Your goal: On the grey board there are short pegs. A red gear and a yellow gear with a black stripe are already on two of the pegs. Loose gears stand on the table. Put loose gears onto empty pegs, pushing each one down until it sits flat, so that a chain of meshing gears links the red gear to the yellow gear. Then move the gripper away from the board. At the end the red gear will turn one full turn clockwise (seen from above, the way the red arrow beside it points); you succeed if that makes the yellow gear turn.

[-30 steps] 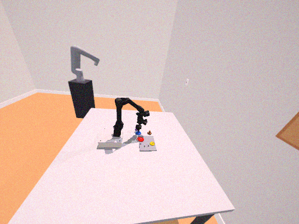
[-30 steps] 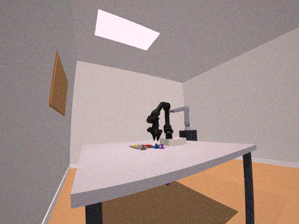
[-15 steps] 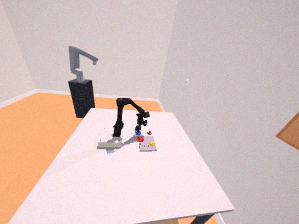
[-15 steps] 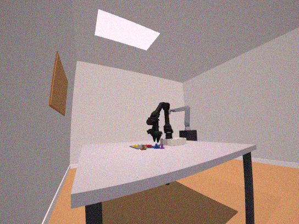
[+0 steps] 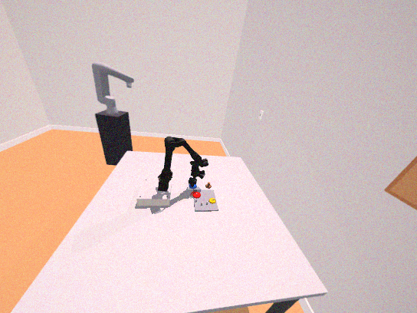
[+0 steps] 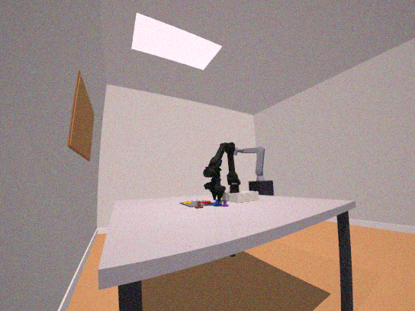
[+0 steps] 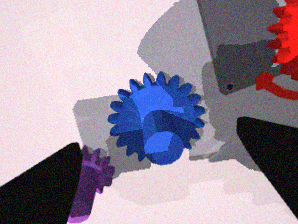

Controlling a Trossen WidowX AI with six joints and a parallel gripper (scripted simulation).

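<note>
Now: the red gear 110 mm to the right of my gripper tip, 30 mm ahead of it and 10 mm below it. Also, from my gripper tip: blue gear (10 mm below); then brown gear (130 mm ahead, 20 mm to the left, 10 mm below); then purple gear (60 mm to the left, 30 mm behind, 10 mm below).
</note>
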